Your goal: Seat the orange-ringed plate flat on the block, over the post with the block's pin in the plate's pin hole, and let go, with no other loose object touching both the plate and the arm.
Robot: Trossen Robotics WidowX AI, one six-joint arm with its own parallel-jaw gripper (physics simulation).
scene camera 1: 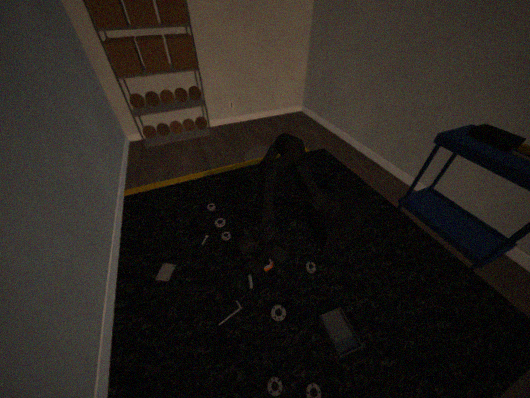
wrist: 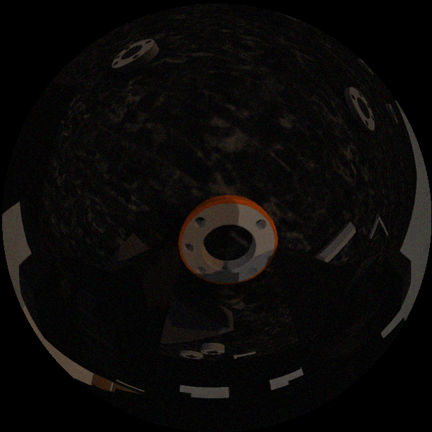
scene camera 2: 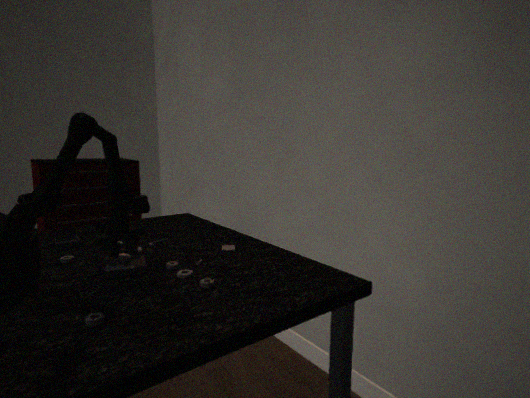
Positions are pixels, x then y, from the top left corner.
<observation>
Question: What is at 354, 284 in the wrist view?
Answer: The gripper.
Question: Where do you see a grey tray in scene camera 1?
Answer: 339, 331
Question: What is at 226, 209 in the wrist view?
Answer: An orange-ringed plate.
</observation>
